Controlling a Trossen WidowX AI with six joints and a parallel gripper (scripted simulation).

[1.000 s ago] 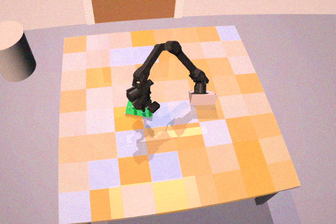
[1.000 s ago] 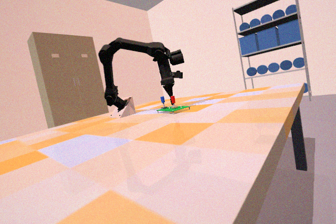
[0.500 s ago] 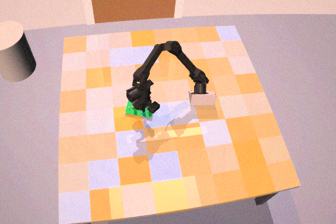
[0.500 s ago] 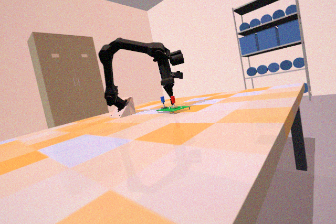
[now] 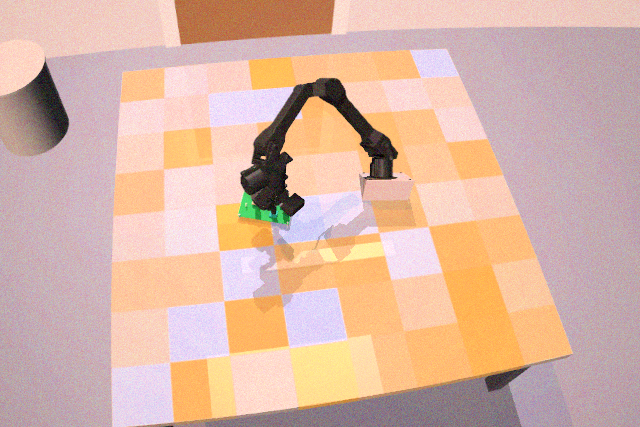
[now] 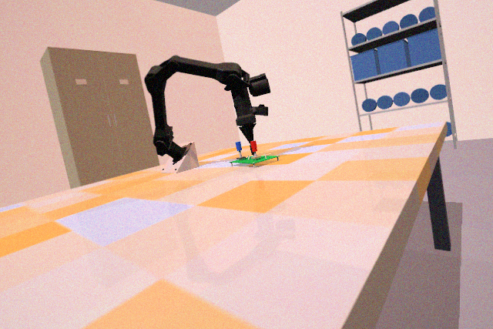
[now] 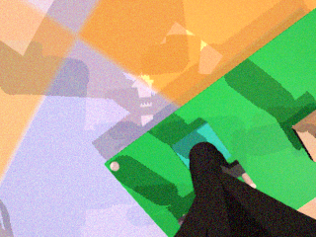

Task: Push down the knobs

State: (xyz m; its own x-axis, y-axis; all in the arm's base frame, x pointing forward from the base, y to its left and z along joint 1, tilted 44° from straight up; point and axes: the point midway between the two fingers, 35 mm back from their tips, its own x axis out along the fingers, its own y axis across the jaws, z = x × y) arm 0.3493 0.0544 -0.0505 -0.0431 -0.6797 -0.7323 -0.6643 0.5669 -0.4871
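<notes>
Now: gripper tip 1 cm above the black knob. Round my gripper tip: red knob (5 cm ahead, 5 cm to the right).
</notes>
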